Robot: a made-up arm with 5 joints.
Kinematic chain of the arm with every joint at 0, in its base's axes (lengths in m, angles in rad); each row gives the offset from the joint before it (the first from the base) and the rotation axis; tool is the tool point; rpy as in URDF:
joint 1: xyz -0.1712 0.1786 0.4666 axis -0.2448 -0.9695 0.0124
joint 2: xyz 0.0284 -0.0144 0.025 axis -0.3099 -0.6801 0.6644
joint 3: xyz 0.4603 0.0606 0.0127 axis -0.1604 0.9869 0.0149
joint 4: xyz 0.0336 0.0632 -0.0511 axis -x
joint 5: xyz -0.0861 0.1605 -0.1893 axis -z
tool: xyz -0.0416 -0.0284 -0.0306 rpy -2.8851 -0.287 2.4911
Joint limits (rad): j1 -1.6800..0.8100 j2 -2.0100..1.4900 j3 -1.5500..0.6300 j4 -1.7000..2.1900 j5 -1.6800..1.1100
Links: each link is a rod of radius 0.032 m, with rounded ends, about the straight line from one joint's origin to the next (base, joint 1, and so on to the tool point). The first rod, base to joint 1, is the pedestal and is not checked.
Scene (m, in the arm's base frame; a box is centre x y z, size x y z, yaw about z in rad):
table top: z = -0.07
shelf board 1: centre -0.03 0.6 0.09 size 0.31 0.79 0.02 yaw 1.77
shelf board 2: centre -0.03 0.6 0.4 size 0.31 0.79 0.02 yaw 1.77
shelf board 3: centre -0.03 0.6 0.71 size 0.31 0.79 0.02 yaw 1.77
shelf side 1: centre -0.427 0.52 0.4 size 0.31 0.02 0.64 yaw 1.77
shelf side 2: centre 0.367 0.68 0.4 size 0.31 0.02 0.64 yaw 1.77
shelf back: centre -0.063 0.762 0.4 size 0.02 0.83 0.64 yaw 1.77
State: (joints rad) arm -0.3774 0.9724 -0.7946 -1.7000 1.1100
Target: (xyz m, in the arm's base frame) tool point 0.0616 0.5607 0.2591
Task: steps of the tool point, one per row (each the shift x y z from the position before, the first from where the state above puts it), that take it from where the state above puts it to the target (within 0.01 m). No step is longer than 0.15 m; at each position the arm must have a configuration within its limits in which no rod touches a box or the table.
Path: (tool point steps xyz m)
1: 0.1259 0.0521 -0.0053
2: 0.1432 -0.0066 -0.0250
3: 0.1184 -0.0619 -0.0392
4: 0.0645 -0.0889 -0.0454
5: 0.0044 -0.0813 -0.0402
6: -0.0431 -0.0537 -0.0217
7: -0.0717 -0.0295 0.0055
8: -0.0278 0.0202 -0.0409
9: -0.0272 0.0089 -0.0402
10: -0.0221 0.0009 -0.0334
11: -0.0135 -0.0005 -0.0231
12: -0.0044 0.0058 -0.0110
13: -0.0259 0.1234 -0.0255
14: -0.0205 0.1064 0.0255

